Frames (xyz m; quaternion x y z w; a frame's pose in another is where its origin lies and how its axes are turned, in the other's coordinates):
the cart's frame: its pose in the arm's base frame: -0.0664 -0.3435 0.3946 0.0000 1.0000 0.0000 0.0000
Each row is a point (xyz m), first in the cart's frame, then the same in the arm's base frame.
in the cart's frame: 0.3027 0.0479 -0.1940
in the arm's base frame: -0.3691 -0.2956 0.5886
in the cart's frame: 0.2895 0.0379 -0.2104
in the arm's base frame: -0.3559 -0.3056 0.6050
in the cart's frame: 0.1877 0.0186 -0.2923
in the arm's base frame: -0.2541 -0.3249 0.6869
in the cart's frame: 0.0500 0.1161 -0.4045
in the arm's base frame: -0.1164 -0.2274 0.7991
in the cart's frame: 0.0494 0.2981 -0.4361
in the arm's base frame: -0.1158 -0.0454 0.8307
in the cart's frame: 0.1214 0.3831 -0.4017
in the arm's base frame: -0.1878 0.0396 0.7963
